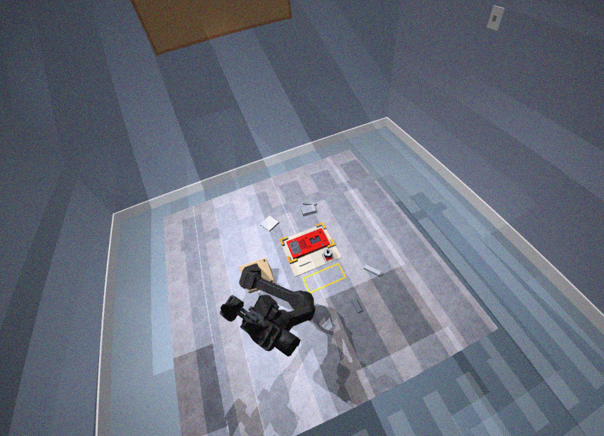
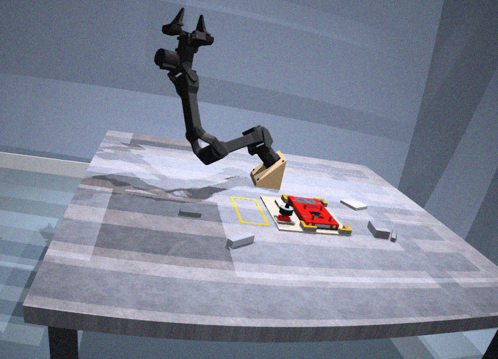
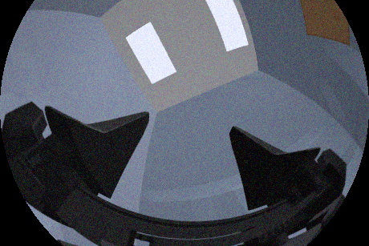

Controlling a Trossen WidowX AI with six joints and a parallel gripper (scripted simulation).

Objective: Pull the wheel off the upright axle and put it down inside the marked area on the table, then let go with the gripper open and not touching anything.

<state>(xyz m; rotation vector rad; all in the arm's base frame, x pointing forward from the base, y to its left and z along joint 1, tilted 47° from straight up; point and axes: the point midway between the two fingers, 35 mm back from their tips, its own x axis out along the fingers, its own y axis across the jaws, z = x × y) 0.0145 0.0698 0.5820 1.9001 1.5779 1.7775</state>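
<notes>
My gripper tip is now 37 cm short of the dark wheel, 35 cm to the right of it and 52 cm above it. From my gripper tip the other things lie so: upright axle (37 cm ahead, 35 cm to the left, 53 cm below); then white plate (14 cm ahead, 68 cm to the left, 56 cm below).
</notes>
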